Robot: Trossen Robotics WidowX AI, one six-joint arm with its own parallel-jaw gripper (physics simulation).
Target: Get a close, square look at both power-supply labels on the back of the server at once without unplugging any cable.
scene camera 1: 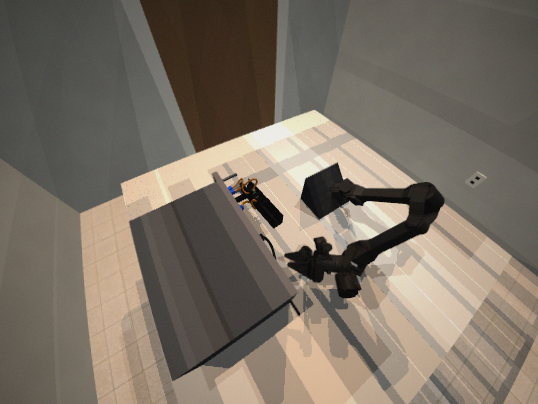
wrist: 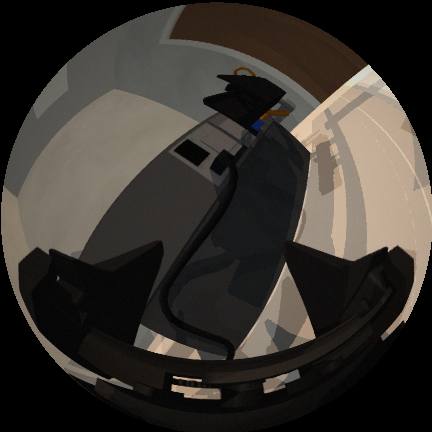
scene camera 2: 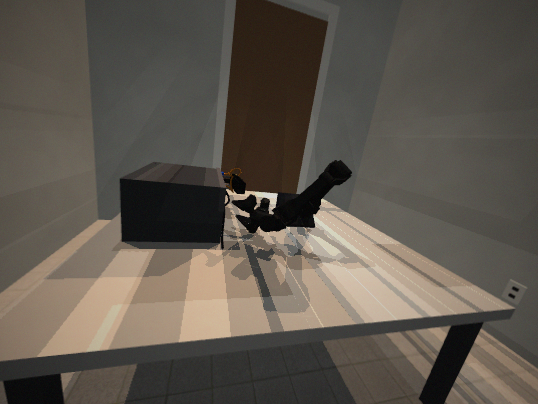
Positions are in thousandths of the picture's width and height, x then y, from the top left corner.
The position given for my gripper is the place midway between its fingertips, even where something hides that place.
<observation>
my gripper: scene camera 1 531, 642; wrist 520, 573; scene camera 2 434, 516
</observation>
